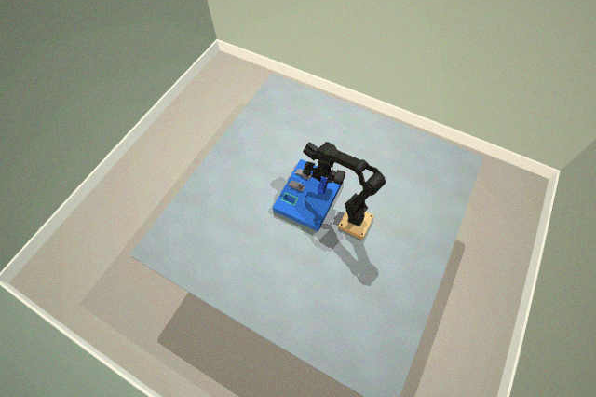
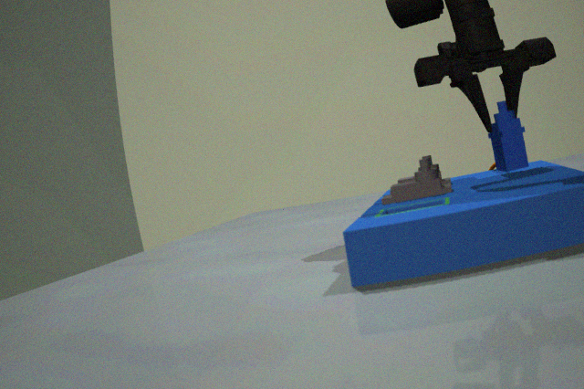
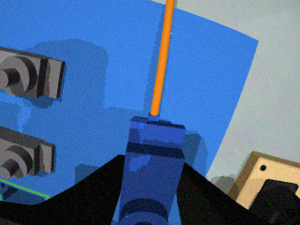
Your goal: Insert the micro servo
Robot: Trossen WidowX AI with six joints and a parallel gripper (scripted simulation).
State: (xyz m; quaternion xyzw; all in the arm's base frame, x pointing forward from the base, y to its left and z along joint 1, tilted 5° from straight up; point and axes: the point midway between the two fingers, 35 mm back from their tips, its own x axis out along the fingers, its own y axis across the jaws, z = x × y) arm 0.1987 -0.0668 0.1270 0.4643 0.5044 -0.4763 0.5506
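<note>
My gripper tip is now 8 cm above the blue deck, 5 cm to the right of it and 1 cm short of it.
</note>
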